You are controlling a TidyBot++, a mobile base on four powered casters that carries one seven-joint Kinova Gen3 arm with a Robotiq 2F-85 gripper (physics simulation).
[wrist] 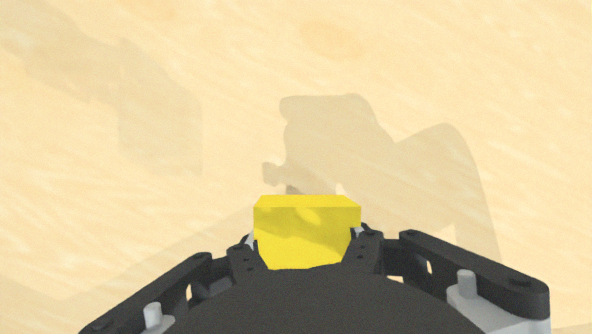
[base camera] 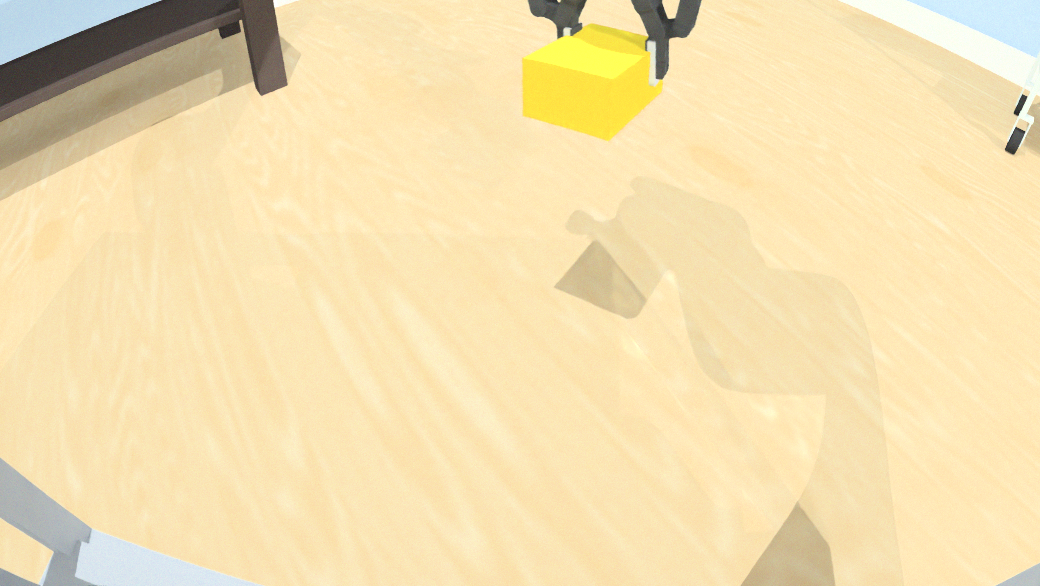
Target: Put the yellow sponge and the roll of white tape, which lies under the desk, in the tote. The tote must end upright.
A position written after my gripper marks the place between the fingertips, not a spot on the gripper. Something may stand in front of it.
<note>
I see my gripper (base camera: 613, 74) and a yellow sponge (base camera: 595, 82).
The yellow sponge shows as well in the wrist view (wrist: 293, 231). My gripper also shows in the wrist view (wrist: 304, 234).
</note>
